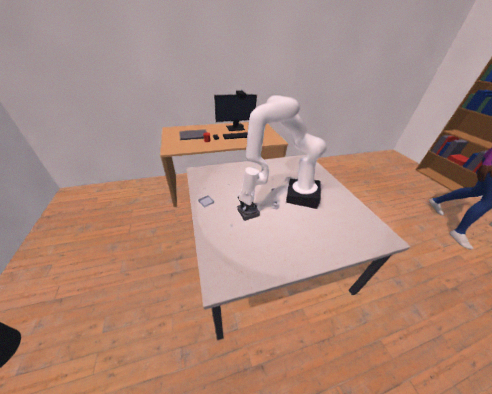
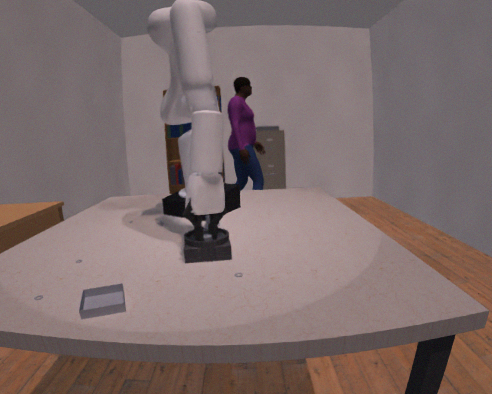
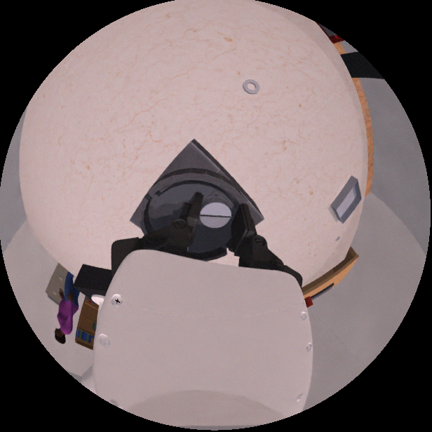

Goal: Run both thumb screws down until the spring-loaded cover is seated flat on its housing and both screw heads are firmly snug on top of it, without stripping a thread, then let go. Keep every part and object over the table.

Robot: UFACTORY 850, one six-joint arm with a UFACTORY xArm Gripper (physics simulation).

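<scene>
The dark square housing [image 1: 249,215] [image 2: 208,252] [image 3: 194,154] stands on the table, with a raised round rim. Inside the rim lies the dark round cover [image 3: 167,206]; whether it is seated flat cannot be told. One thumb screw [image 3: 215,215] shows its pale slotted head on the cover, the slot running across from finger to finger. My gripper [image 1: 246,205] [image 2: 207,235] [image 3: 218,209] points down over the housing, its fingertips inside the rim on either side of this head. The fingers are slightly apart, with a narrow gap beside the head. The other thumb screw is hidden.
A shallow grey tray [image 1: 206,201] [image 2: 103,301] [image 3: 347,200] stands apart from the housing. A flat ring [image 2: 238,274] [image 3: 251,86] lies nearer, and two more rings [image 2: 79,261] [image 2: 38,297] lie toward the tray side. A small grey part [image 1: 275,205] is near the black robot base [image 1: 304,194].
</scene>
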